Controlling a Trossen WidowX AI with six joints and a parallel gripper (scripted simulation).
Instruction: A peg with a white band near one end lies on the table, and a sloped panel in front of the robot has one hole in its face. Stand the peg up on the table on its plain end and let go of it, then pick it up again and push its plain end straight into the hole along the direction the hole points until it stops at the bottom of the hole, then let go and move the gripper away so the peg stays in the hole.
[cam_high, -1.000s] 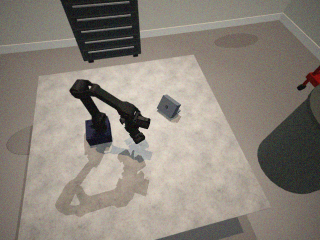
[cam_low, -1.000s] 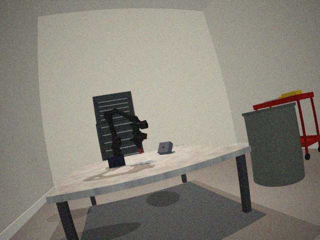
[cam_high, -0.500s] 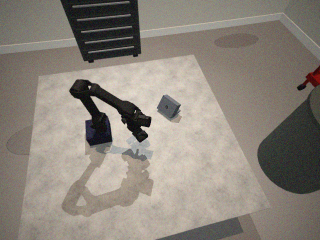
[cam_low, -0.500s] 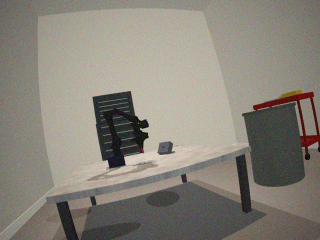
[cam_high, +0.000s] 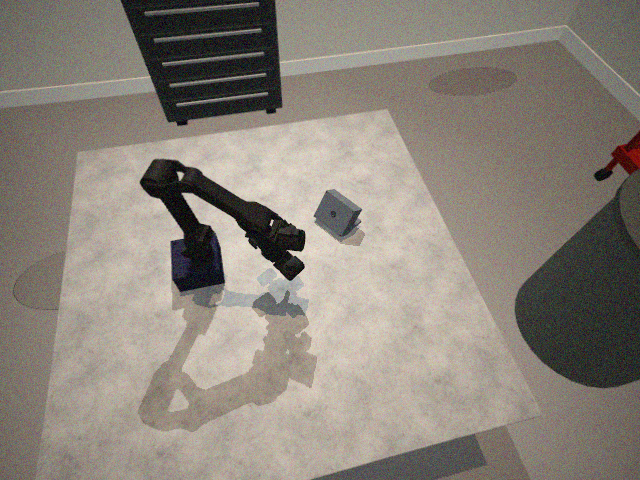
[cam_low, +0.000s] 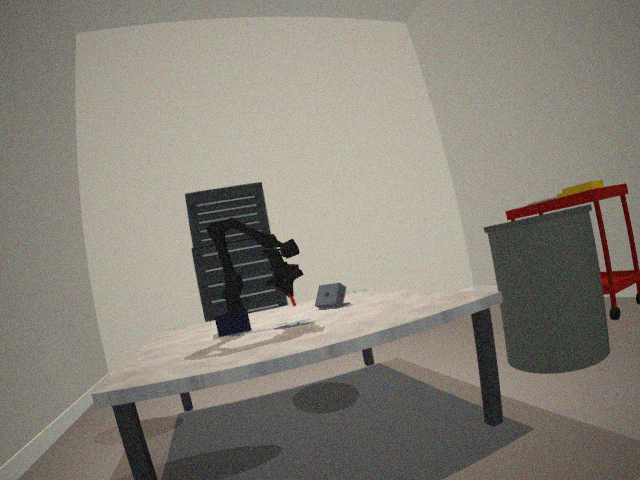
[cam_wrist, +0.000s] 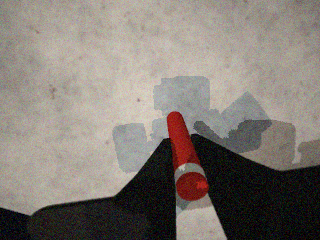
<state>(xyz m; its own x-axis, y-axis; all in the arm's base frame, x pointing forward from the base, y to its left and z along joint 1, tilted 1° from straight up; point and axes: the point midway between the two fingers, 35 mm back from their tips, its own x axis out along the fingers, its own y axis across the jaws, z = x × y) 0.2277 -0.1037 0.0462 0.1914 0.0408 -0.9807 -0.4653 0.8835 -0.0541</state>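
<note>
Now: gripper tip 240 mm short of the grey sloped panel, 180 mm to the right of it and 50 mm above it. From my gripper tip the other things lie so: red peg 20 mm above.
</note>
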